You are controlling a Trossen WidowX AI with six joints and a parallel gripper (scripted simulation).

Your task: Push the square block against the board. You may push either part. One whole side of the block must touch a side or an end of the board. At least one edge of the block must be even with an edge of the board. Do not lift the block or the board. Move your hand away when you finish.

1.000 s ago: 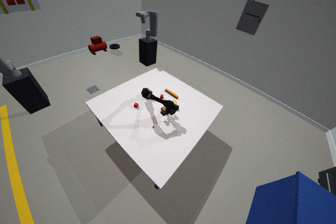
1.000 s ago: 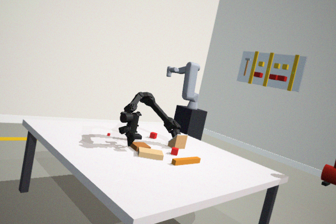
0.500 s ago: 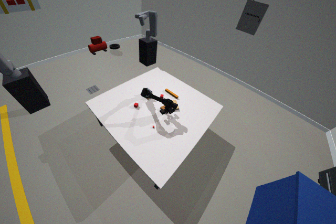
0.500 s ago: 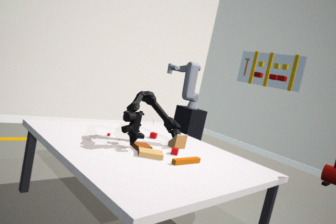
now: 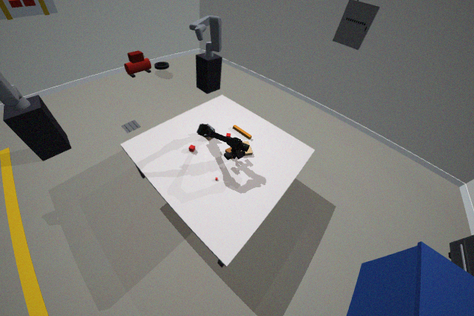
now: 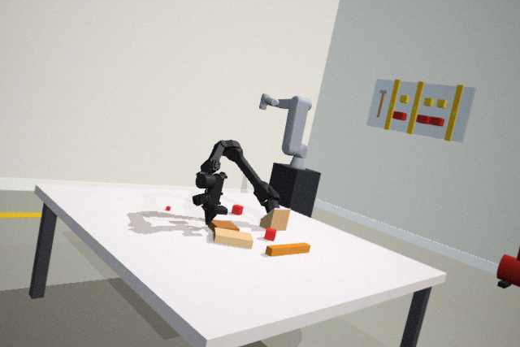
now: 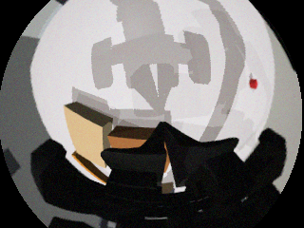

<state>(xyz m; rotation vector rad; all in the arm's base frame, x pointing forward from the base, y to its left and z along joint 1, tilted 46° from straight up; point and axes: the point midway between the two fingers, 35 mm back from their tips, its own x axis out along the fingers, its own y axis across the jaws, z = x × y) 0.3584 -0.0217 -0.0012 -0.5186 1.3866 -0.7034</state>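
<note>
The brown square block lies 6 cm behind my gripper tip and 4 cm to the left of it. Round my gripper tip: tan board (2 cm behind, 16 cm to the left); then long thin orange bar (18 cm behind, 30 cm to the left); then tiny red cube (5 cm ahead, 24 cm to the right).
</note>
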